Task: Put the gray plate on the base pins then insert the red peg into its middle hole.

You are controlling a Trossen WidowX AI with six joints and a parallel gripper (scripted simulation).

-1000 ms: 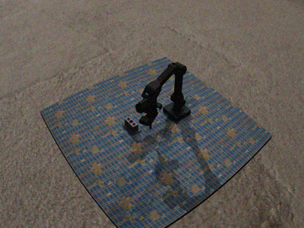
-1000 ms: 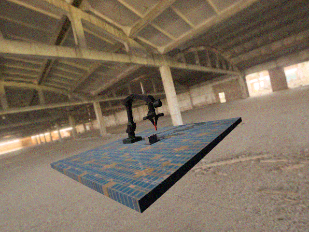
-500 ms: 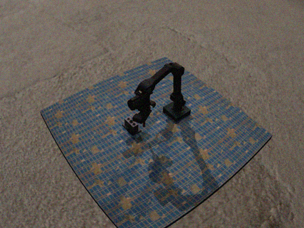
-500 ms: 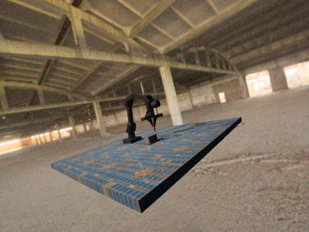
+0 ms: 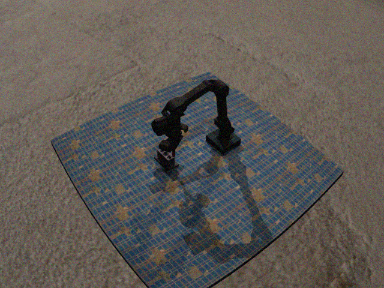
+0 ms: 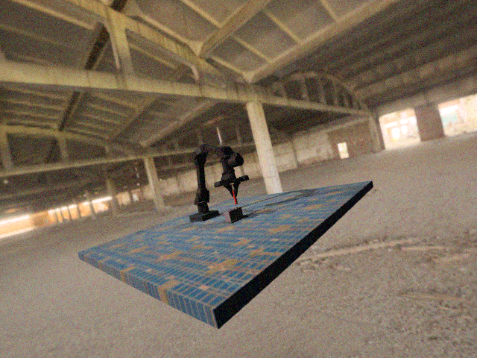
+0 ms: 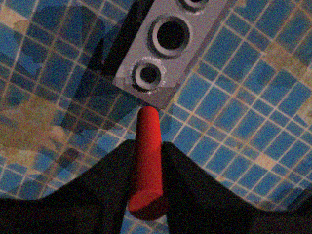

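My gripper tip is 5 cm to the left of the gray plate and 7 cm above it. Also, from my gripper tip: pin base (5 cm to the right, 11 cm below); red peg (right at my gripper tip).
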